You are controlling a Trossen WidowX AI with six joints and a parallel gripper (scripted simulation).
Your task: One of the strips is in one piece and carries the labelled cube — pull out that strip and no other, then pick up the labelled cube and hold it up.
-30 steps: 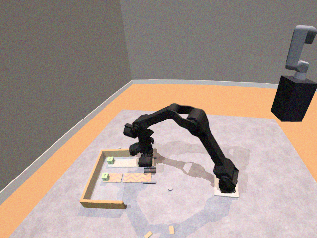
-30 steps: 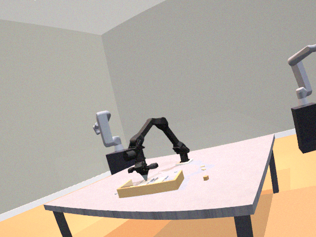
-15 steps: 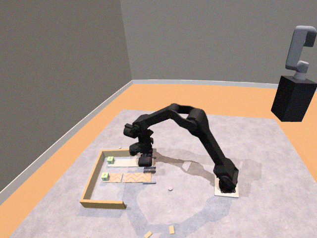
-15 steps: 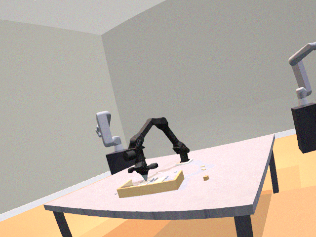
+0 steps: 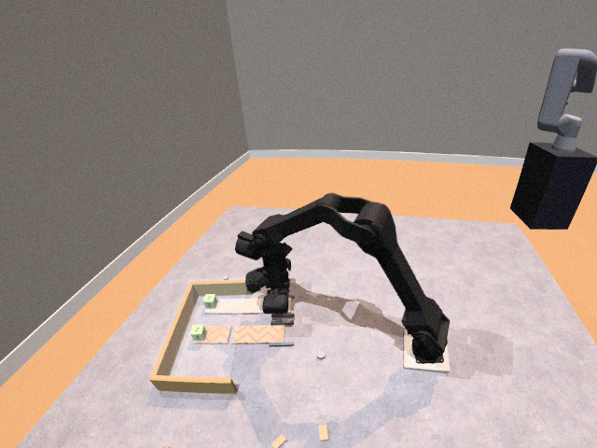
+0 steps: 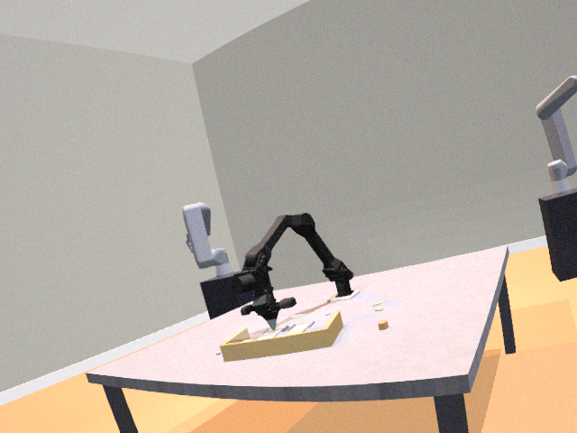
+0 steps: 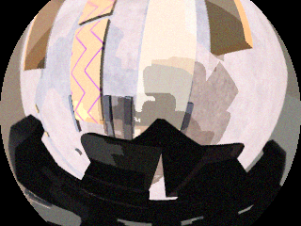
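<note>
The cream strip lies 10 cm ahead of my gripper tip and 1 cm to the left of it. From my gripper tip the other things lie so: grey disc: 13 cm behind, 15 cm to the left.
</note>
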